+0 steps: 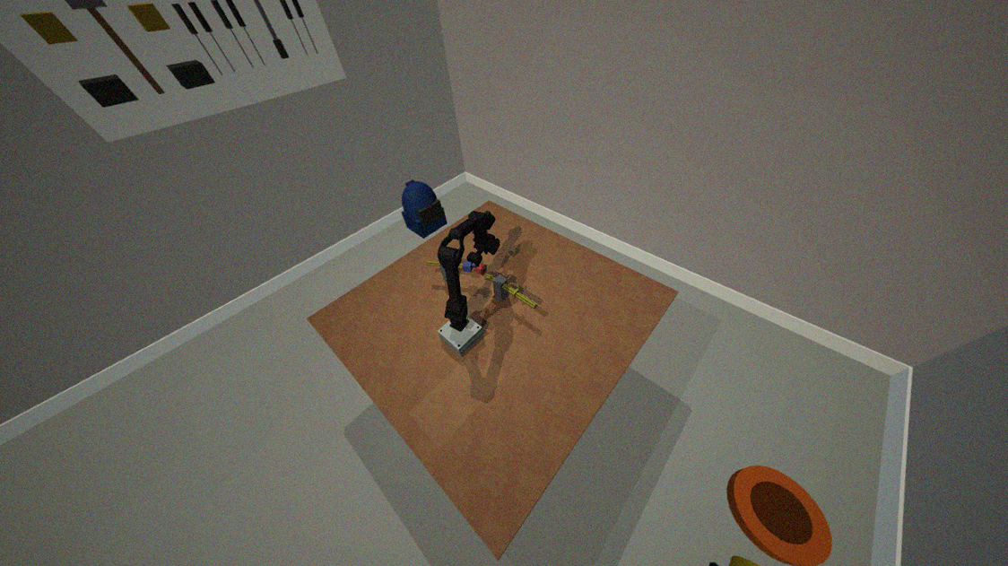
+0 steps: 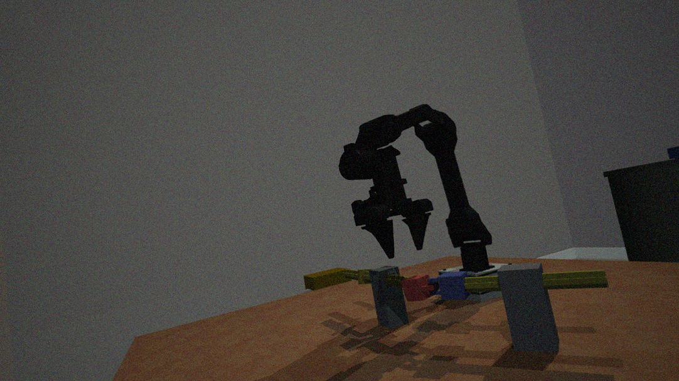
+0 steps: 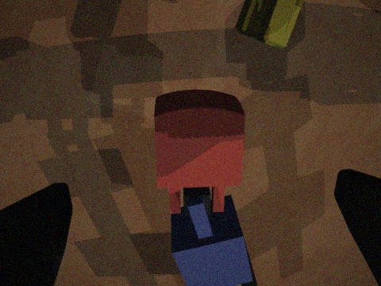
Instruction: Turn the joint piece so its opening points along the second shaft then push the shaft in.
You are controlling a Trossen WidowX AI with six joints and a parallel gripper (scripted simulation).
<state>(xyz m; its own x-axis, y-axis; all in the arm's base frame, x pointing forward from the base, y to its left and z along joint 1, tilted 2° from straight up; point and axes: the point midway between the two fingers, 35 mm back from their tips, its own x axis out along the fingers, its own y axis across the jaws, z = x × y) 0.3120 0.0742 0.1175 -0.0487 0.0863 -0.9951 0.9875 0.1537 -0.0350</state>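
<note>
My gripper tip is now 20 mm to the right of the red piece and 70 mm above it.
</note>
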